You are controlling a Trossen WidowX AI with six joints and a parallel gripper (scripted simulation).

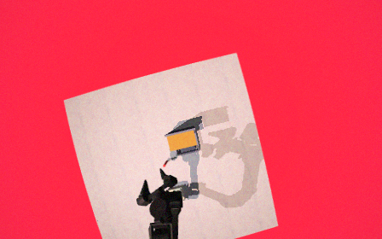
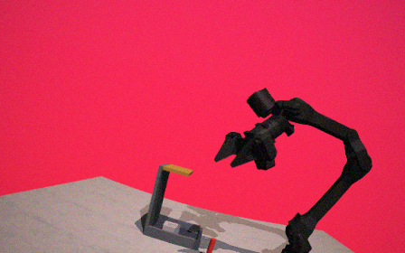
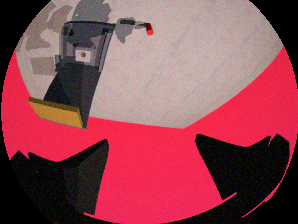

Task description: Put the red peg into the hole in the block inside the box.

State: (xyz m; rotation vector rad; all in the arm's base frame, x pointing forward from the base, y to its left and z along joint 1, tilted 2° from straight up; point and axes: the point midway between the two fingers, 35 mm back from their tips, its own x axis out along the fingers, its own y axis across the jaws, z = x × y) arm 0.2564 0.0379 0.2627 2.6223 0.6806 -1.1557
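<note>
Now: the red peg 3 cm behind my gripper tip, 1 cm to the right of it and 24 cm below it. Round my gripper tip: box's back wall (17 cm ahead, 15 cm to the right, 16 cm below); orange roof (13 cm ahead, 15 cm to the right, 6 cm below).
</note>
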